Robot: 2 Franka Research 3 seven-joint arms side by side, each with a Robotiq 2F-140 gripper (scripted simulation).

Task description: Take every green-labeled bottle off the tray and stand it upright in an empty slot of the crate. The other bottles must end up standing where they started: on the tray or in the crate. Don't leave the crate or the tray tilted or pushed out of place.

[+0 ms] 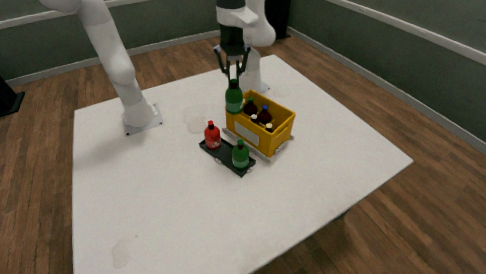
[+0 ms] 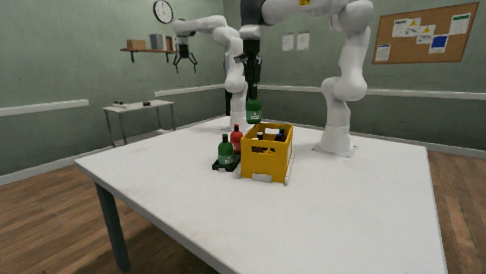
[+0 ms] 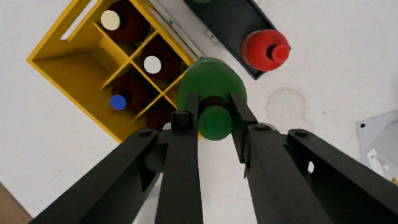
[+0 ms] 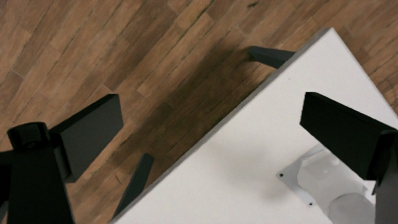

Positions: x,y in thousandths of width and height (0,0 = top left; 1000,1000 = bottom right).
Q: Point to a yellow crate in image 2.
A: At 569,597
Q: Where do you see a green bottle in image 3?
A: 536,355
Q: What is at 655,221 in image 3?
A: A red bottle.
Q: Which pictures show the yellow crate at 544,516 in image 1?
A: Image 1, image 2 and image 3 only.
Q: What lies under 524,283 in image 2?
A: My left gripper.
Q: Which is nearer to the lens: the blue-capped bottle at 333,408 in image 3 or the yellow crate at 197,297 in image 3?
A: The blue-capped bottle.
